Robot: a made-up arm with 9 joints.
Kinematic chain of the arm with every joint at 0, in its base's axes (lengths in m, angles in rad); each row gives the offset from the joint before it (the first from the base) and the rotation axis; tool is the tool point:
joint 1: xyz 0 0 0.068 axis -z
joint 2: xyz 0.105 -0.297 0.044 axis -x
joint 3: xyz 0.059 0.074 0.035 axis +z
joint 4: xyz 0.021 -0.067 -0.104 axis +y
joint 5: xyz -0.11 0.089 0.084 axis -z
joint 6: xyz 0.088 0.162 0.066 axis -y
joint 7: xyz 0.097 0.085 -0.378 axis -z
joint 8: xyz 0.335 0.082 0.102 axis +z
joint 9: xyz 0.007 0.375 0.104 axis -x
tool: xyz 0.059 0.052 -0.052
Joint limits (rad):
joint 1: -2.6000..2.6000
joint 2: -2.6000..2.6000
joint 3: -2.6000..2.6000
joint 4: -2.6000..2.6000
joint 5: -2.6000..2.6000
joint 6: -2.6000..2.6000
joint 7: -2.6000..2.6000
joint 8: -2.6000..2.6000
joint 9: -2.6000..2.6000
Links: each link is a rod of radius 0.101 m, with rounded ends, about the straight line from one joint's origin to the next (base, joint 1, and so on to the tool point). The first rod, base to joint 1, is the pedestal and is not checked.
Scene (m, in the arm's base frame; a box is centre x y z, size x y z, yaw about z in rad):
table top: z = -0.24
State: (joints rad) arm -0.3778 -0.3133 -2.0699 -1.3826 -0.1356 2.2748 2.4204 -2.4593 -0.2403
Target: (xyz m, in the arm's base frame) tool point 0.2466 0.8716 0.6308
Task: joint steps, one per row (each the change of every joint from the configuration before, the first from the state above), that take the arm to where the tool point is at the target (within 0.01 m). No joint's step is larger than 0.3 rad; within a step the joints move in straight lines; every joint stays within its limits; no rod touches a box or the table.
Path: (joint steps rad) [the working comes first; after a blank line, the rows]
Joints at the target: -1.1062 -0.7414 -2.5163 -1.2139 -0.0334 2.0562 0.6146 -1.3192 -0.3005
Straight joint move there: clear.

1: -0.1041 -0.0612 -0.0638 0.0241 0.0146 -0.0312 -0.2580 0.1629 -0.0086
2: -0.1040 -0.0611 -0.0637 0.0241 0.0146 -0.0313 -0.2579 0.1628 -0.0086
3: -0.1041 -0.0612 -0.0638 0.0241 0.0146 -0.0312 -0.2580 0.1629 -0.0086
4: -0.1040 -0.0611 -0.0638 0.0241 0.0146 -0.0312 -0.2580 0.1629 -0.0086
5: -0.1041 -0.0612 -0.0638 0.0241 0.0146 -0.0313 -0.2580 0.1628 -0.0086
6: -0.1040 -0.0611 -0.0637 0.0241 0.0146 -0.0312 -0.2579 0.1629 -0.0086
7: -0.1041 -0.0612 -0.0638 0.0241 0.0146 -0.0312 -0.2580 0.1629 -0.0086

